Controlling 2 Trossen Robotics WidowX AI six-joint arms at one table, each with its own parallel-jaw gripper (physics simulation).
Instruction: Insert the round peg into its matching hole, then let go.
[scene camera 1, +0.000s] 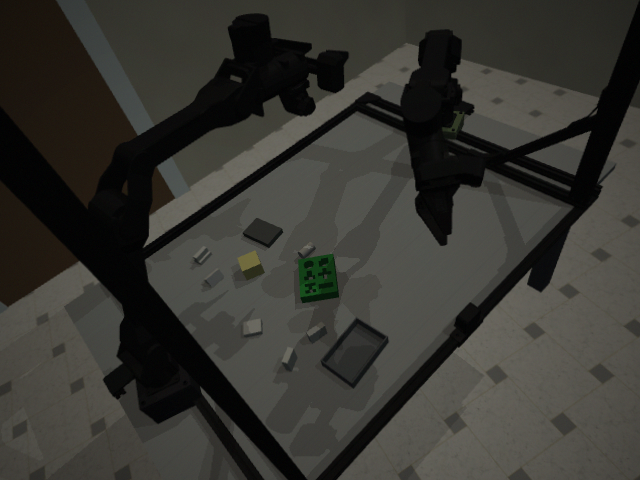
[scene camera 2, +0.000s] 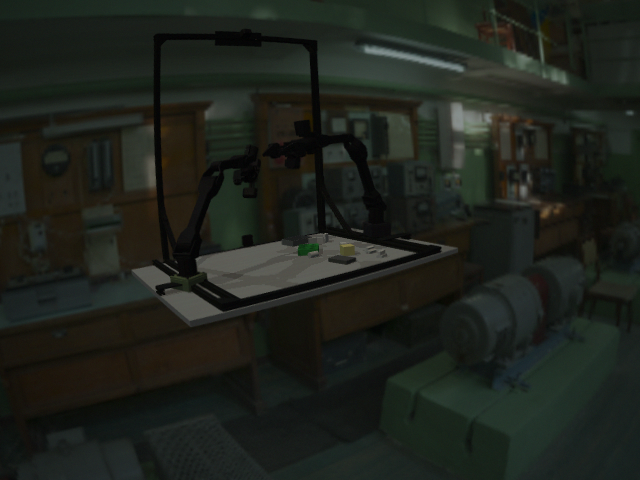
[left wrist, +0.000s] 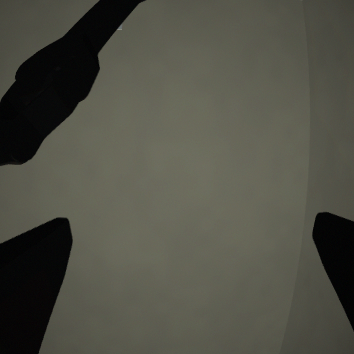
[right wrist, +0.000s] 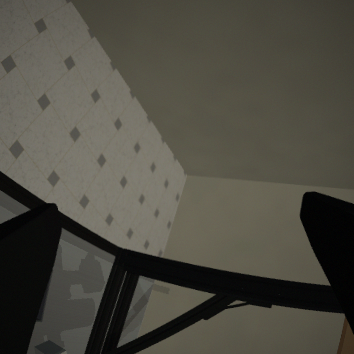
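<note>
The round peg (scene camera 1: 306, 250) (scene camera 2: 313, 254), a small pale cylinder, lies on its side on the table, close beside the corner of the green block (scene camera 1: 304, 297) (scene camera 2: 308, 249) nearest the block's round hole (scene camera 1: 308, 264). In scene camera 1 that hole looks dark and unfilled. My left gripper (scene camera 1: 329, 50) (scene camera 2: 267, 151) (left wrist: 196, 229) is open and empty, raised high above the table, its fingers well away from peg and block. My right gripper (scene camera 1: 440, 229) (right wrist: 182, 211) is open and empty, also high, at the right of scene camera 1. Neither wrist view shows the peg or block.
A yellow cube (scene camera 1: 250, 264) (scene camera 2: 346, 249) and a dark flat slab (scene camera 1: 262, 232) (scene camera 2: 341, 259) lie left of the block in scene camera 1. Several pale pieces, including a white one (scene camera 1: 252, 327), lie about. A grey tray (scene camera 1: 337, 374) is near. Black rails border the table.
</note>
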